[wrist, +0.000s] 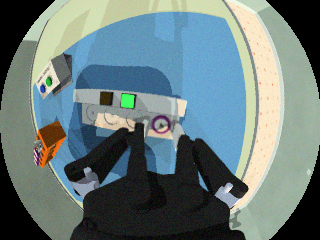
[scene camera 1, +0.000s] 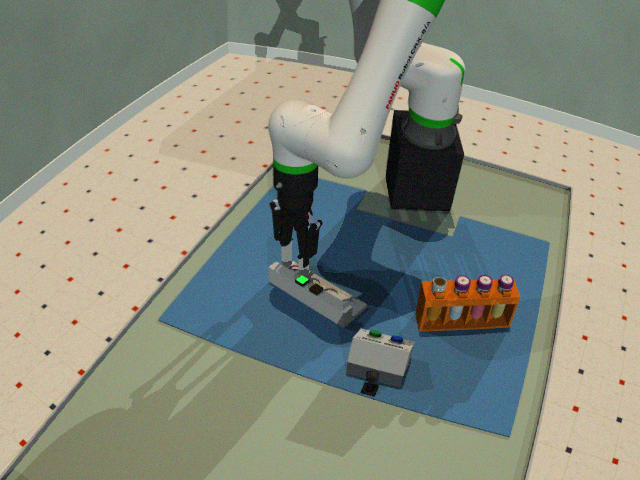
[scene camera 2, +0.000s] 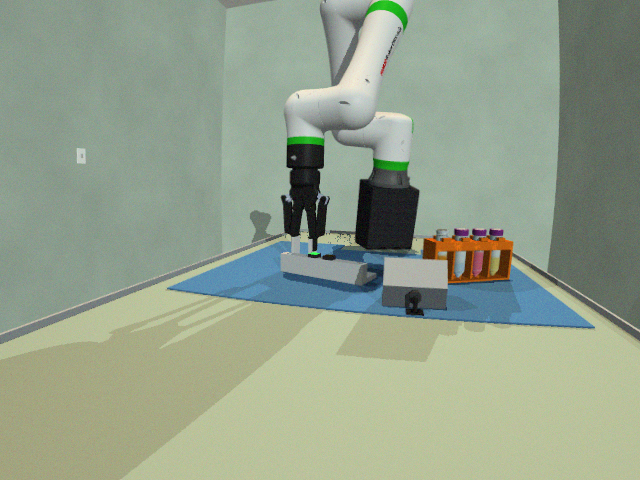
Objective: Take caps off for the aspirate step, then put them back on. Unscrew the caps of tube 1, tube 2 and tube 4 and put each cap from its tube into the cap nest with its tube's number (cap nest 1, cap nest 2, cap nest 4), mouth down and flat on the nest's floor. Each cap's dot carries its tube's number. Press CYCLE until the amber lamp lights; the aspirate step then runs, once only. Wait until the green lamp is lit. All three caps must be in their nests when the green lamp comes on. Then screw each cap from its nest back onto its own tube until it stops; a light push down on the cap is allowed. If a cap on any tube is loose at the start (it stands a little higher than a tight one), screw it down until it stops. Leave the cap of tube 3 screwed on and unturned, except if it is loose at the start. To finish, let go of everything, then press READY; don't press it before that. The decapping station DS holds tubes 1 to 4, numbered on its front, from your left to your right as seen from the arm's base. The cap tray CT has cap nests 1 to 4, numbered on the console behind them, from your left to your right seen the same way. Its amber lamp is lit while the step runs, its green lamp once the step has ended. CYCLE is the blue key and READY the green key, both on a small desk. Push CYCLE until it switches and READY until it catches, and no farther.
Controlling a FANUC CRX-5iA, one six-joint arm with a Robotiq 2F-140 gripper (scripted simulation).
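Note:
Visible: my gripper, a small grey desk and a blue mat. The wrist view includes the gripper; scene camera 2 likewise shows the gripper.

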